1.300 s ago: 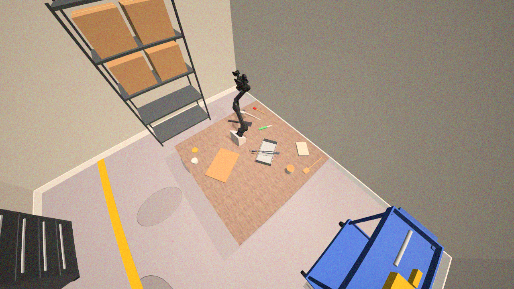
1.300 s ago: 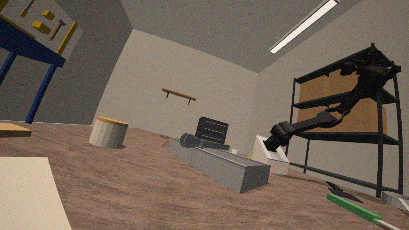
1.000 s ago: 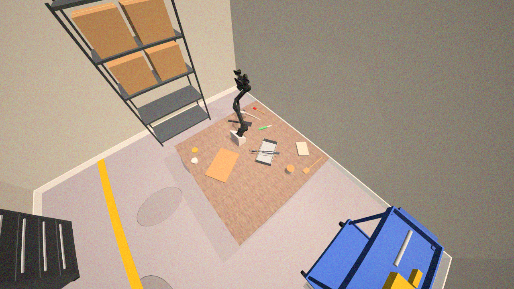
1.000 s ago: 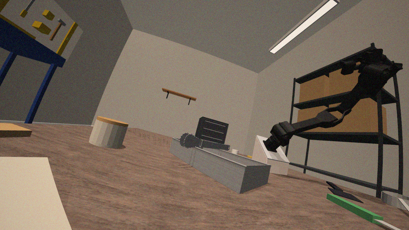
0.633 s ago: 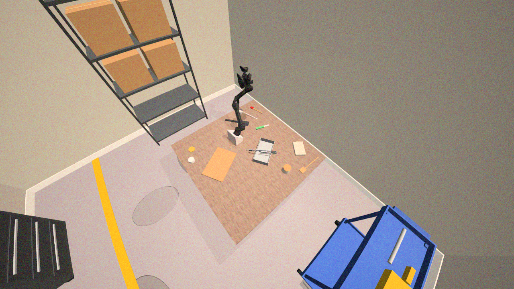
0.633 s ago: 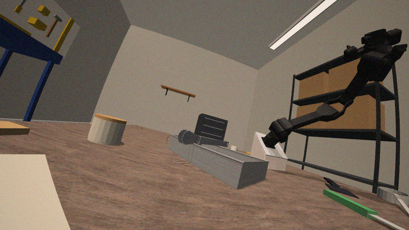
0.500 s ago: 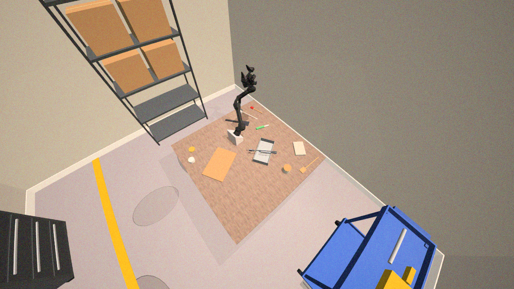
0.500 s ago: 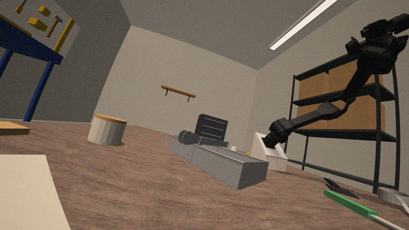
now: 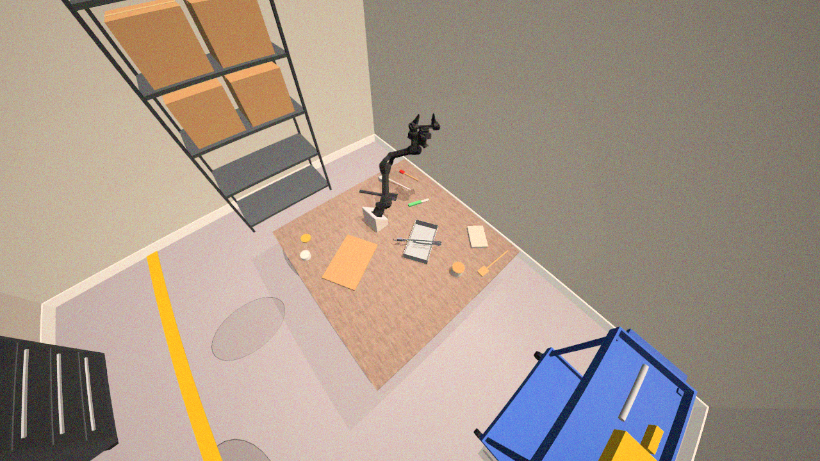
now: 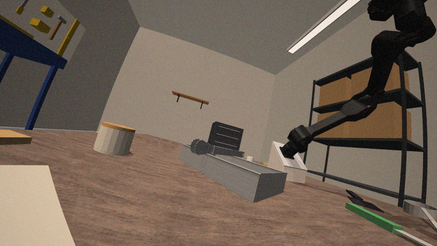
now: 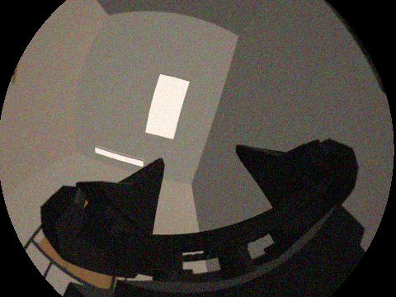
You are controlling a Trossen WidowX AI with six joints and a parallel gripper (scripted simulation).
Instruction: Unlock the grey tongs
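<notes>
Right now my gripper tip is 31 cm short of the grey roasting tin, 30 cm to the left of it and 70 cm above it. The rest, counted from my gripper tip: beige pad 57 cm ahead, 4 cm to the left, 72 cm below; then lidded canister 63 cm ahead, 29 cm to the right, 70 cm below; then wooden board 8 cm ahead, 75 cm to the right, 72 cm below.
</notes>
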